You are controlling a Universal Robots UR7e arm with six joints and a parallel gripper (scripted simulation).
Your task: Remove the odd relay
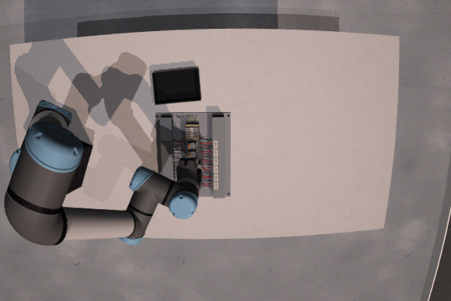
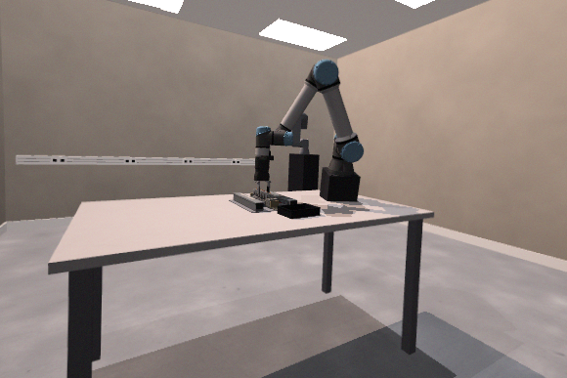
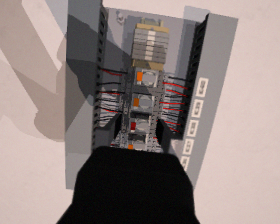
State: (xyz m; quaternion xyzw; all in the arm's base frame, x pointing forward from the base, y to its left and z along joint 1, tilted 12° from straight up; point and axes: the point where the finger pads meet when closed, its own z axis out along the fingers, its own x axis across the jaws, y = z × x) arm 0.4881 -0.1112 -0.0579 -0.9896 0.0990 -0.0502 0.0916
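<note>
The relay panel is 50 mm below my hand and 10 mm to the left of it. From my hand the other things lie so: black parts tray (270 mm to the left, 60 mm below).
</note>
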